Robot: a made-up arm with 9 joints. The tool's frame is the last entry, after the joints. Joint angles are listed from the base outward. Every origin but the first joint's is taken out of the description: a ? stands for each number. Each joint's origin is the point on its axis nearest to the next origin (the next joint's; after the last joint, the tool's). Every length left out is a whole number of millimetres.
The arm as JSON. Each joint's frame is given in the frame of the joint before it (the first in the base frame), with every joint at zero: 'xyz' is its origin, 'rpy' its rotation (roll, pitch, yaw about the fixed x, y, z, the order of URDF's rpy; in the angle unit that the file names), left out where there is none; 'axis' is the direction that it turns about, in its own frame. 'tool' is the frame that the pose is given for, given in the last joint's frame.
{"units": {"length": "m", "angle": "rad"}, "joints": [
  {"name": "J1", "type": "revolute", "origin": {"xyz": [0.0, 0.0, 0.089], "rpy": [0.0, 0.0, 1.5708]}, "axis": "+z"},
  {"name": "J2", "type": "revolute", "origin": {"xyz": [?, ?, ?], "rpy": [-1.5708, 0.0, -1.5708]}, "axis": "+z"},
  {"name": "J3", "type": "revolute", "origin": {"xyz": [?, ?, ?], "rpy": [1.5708, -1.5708, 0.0]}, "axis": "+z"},
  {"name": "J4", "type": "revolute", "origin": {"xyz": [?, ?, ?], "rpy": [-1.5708, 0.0, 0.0]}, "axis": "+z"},
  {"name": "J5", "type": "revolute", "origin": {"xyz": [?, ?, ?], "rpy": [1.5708, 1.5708, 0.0]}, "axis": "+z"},
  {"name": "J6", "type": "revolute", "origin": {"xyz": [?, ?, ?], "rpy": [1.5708, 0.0, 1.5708]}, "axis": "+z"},
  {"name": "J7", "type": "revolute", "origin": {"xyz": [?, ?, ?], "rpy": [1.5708, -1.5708, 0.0]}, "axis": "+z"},
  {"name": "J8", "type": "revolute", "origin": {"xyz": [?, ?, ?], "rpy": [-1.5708, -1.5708, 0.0]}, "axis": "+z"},
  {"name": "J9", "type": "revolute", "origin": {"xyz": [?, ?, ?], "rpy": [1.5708, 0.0, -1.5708]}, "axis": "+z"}
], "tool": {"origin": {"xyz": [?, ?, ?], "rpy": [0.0, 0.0, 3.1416]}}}
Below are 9 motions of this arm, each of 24 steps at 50 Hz.
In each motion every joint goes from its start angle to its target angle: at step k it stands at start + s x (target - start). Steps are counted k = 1, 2, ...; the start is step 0. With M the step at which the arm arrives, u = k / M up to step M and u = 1 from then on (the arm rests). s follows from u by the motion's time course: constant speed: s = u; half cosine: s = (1 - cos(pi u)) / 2; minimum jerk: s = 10 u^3 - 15 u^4 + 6 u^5.
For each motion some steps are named. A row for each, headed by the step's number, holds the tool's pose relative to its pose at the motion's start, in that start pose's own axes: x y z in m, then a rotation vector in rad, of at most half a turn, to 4 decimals.
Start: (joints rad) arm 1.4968 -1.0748 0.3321 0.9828 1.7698 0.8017 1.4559 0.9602 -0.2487
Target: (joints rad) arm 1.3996 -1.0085 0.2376 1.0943 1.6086 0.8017 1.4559 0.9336 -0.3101
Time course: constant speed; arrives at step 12
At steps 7, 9, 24:
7: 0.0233 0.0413 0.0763 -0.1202 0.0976 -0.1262
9: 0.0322 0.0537 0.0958 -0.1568 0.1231 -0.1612
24: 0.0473 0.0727 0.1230 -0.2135 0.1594 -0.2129

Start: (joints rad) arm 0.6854 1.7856 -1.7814 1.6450 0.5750 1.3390 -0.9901 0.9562 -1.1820
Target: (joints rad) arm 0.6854 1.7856 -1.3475 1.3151 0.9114 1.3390 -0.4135 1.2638 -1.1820
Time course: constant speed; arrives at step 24
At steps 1, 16, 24:
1: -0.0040 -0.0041 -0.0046 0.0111 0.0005 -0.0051
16: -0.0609 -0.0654 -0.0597 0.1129 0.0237 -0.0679
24: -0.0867 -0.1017 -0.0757 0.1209 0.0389 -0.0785

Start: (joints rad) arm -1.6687 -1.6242 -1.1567 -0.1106 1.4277 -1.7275 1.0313 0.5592 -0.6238
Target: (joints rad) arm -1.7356 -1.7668 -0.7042 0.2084 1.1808 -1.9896 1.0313 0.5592 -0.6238
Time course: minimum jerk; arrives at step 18
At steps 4, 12, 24:
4: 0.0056 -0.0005 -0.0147 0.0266 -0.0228 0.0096
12: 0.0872 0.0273 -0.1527 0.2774 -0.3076 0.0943
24: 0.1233 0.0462 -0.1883 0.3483 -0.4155 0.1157

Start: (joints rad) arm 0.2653 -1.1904 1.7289 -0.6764 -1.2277 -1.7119 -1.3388 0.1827 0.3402
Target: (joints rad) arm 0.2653 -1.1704 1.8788 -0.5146 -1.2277 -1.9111 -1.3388 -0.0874 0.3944
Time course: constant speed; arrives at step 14
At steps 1, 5, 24:
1: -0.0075 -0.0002 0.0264 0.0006 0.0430 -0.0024
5: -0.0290 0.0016 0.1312 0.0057 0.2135 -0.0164
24: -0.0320 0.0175 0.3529 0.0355 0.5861 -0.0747

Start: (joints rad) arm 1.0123 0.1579 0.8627 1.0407 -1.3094 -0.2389 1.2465 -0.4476 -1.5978
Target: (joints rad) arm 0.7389 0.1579 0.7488 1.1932 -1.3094 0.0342 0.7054 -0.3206 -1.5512
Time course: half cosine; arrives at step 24
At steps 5, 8, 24:
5: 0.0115 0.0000 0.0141 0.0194 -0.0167 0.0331
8: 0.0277 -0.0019 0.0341 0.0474 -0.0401 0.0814
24: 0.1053 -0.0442 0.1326 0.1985 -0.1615 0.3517

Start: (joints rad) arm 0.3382 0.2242 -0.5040 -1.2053 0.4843 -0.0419 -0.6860 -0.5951 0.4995
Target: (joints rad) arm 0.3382 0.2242 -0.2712 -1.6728 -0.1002 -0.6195 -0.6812 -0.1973 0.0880
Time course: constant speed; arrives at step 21
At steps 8, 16, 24:
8: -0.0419 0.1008 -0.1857 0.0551 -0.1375 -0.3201
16: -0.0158 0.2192 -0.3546 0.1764 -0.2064 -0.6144
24: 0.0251 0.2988 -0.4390 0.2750 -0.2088 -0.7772

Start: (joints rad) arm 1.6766 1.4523 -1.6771 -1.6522 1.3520 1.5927 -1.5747 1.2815 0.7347
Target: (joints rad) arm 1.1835 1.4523 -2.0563 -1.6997 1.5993 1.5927 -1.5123 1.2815 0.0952
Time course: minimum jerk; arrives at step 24
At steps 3, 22, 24:
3: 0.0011 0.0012 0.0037 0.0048 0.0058 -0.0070
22: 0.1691 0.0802 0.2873 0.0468 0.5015 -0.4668
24: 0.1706 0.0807 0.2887 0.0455 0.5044 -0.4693

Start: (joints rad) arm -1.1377 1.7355 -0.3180 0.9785 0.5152 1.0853 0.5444 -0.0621 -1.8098
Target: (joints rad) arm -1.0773 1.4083 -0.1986 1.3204 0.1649 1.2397 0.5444 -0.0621 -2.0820
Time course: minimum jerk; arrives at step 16
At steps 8, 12, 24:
8: 0.0427 -0.0596 0.0940 0.2760 0.1431 -0.2079
12: 0.0847 -0.1427 0.1581 0.4931 0.2988 -0.3454
24: 0.0965 -0.1694 0.1715 0.5490 0.3451 -0.3765

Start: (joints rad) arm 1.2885 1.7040 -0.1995 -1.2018 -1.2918 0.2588 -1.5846 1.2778 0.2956
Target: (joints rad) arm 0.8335 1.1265 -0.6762 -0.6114 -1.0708 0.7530 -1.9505 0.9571 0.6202
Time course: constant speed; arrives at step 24
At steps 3, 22, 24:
3: 0.0026 -0.0517 -0.1105 0.0675 -0.1168 0.0835
22: 0.2673 -0.2796 -0.4838 0.0317 -0.7971 0.7037
24: 0.3006 -0.2989 -0.4755 -0.0176 -0.8459 0.7735

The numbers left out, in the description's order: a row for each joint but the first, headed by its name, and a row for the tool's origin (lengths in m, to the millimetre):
J2: -0.145 -0.008 0.0
J3: 0.006 -0.119 0.0
J4: 0.087 0.113 0.0
J5: -0.359 -0.071 0.0
J6: 0.295 -0.074 0.0
J7: -0.091 -0.193 0.0
J8: 0.075 0.252 0.0
J9: -0.123 -0.104 0.0
tool: 0.286 -0.043 0.0

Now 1 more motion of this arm.
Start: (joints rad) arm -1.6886 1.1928 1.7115 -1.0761 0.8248 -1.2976 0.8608 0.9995 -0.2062
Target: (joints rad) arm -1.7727 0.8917 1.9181 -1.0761 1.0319 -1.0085 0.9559 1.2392 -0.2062
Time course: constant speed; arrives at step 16
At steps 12, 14, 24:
12: -0.0182 0.1087 -0.0662 0.3184 -0.0626 -0.0494
14: -0.0231 0.1257 -0.0678 0.3667 -0.0623 -0.0555
24: -0.0286 0.1416 -0.0668 0.4132 -0.0591 -0.0608

